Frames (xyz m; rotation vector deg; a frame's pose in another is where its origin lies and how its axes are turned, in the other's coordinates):
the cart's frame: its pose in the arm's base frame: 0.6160 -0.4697 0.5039 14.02 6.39 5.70
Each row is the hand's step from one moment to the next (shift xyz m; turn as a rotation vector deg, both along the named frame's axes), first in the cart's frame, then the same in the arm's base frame.
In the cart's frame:
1: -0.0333 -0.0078 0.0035 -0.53 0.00 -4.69
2: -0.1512 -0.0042 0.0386 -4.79 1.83 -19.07
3: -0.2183 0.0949 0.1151 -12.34 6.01 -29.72
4: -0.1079 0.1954 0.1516 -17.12 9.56 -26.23
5: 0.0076 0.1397 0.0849 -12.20 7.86 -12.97
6: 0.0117 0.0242 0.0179 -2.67 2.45 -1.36
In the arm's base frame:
1: -0.0318 -0.0121 0.0047 -1.10 1.05 -4.47
2: -0.1445 -0.0300 0.0510 -7.22 5.73 -17.46
3: -0.2099 0.0401 0.1558 -16.34 11.43 -25.96
4: -0.1047 0.1408 0.2050 -20.94 13.50 -21.25
5: 0.0061 0.1157 0.1156 -14.31 9.28 -9.37
6: 0.0117 0.0204 0.0221 -3.01 2.39 -0.44

